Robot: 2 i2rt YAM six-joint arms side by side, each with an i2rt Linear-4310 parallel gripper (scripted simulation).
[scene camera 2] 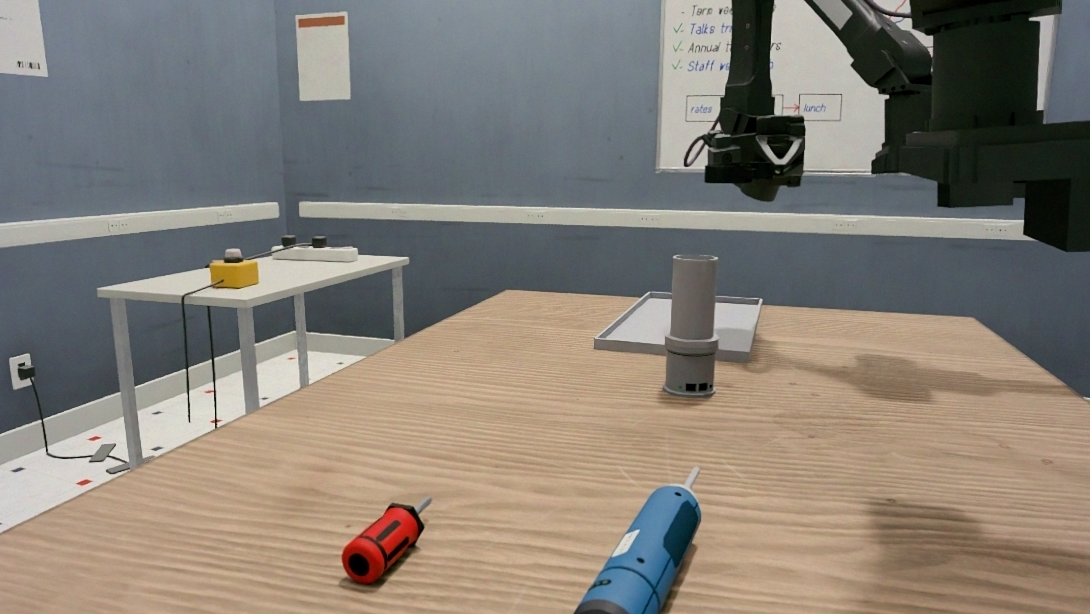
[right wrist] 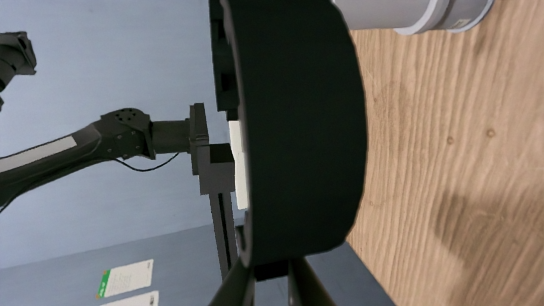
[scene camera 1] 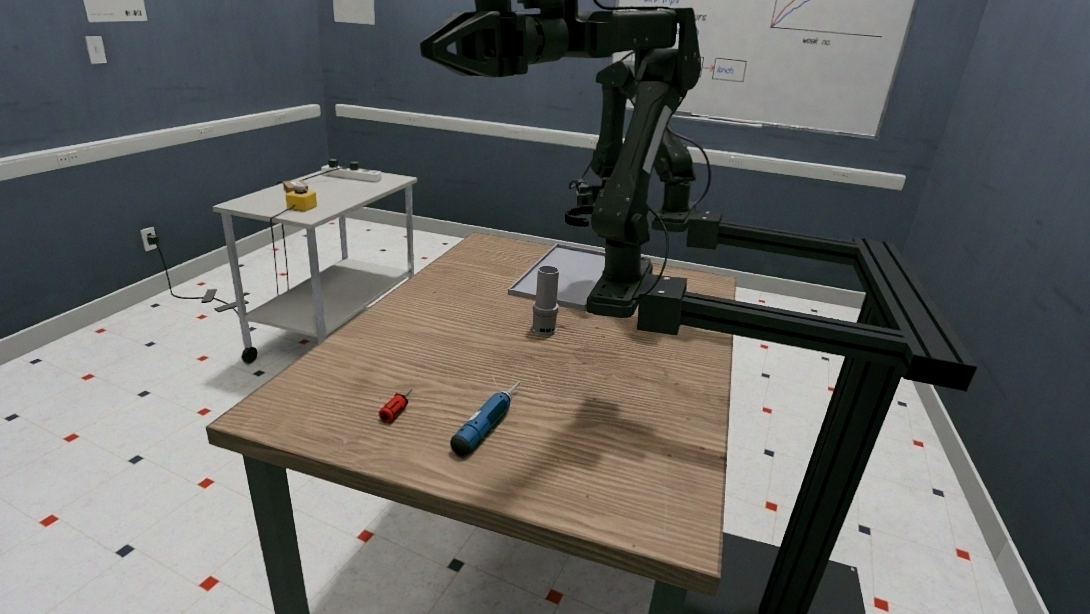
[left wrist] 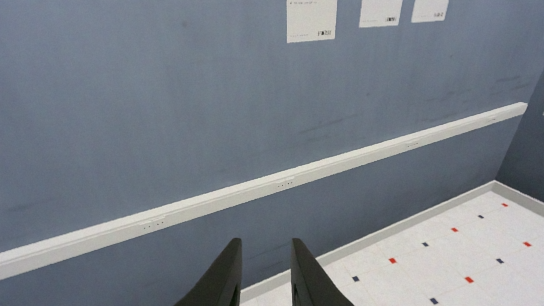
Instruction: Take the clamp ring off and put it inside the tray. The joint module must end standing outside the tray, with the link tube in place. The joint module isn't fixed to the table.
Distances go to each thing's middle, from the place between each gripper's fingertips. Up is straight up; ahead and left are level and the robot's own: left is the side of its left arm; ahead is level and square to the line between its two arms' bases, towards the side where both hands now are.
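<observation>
My right hand [scene camera 2: 780, 170] is 50 mm short of the dark clamp ring [scene camera 2: 725, 173] and 30 mm to the right of it. Counting from my right hand, the grey tray [scene camera 2: 641, 329] is 170 mm to the right, 140 mm ahead and 260 mm below, the grey link tube [scene camera 2: 694, 278] is 180 mm to the left, 80 mm ahead and 150 mm below, and the grey joint module [scene camera 2: 690, 372] is 190 mm to the left, 80 mm ahead and 230 mm below.
My left gripper [scene camera 1: 427, 49] is far above the red screwdriver [scene camera 2: 373, 551], and it's a good way short of it and a good way to the left of it. From my left hand, the dark clamp ring is 79 cm to the right, 6 cm ahead and 40 cm below, the grey link tube is 64 cm to the right, 9 cm ahead and 55 cm below, and the grey joint module is 64 cm to the right, 9 cm ahead and 63 cm below.
</observation>
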